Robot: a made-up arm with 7 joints.
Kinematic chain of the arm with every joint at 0, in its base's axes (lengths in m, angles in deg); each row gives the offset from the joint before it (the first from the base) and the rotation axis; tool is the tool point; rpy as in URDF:
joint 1: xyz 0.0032 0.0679 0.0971 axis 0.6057 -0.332 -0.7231
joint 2: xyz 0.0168 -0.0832 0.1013 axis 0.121 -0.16 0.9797
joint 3: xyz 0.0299 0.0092 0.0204 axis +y
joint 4: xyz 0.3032 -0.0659 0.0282 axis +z
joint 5: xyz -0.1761 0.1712 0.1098 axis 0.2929 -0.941 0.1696
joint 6: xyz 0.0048 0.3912 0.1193 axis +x
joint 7: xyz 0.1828 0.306 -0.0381 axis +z
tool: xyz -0.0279 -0.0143 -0.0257 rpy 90 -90 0
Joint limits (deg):
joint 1: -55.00..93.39
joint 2: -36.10..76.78
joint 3: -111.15..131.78
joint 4: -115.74..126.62
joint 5: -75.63..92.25
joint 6: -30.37..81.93
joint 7: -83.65..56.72
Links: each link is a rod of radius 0.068 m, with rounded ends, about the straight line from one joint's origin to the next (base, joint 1, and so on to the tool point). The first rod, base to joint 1, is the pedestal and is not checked.
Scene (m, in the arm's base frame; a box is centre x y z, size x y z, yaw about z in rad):
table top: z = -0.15
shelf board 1: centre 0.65 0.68 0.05 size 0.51 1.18 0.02 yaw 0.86
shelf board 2: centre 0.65 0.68 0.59 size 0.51 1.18 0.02 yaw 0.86
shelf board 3: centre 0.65 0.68 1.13 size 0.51 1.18 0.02 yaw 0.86
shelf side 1: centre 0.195 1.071 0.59 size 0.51 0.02 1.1 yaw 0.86
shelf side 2: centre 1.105 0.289 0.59 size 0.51 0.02 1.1 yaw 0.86
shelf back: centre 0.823 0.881 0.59 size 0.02 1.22 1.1 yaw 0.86
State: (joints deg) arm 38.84 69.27 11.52 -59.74 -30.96 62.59 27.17
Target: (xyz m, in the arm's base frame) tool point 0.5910 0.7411 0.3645
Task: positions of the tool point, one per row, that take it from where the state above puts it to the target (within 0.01 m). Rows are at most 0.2 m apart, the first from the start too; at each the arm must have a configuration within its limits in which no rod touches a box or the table.
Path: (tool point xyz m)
1: 0.4151 0.4981 0.9336
2: 0.3399 0.4114 0.9334
3: 0.2628 0.3354 0.9082
4: 0.3519 0.3576 0.7548
5: 0.3759 0.3692 0.6007
6: 0.3415 0.3700 0.4664
7: 0.2631 0.3603 0.3645
8: 0.3646 0.4315 0.3825
9: 0.4507 0.5126 0.3853
10: 0.5182 0.5954 0.3781
11: 0.5653 0.6730 0.3685
12: 0.5910 0.7411 0.3645

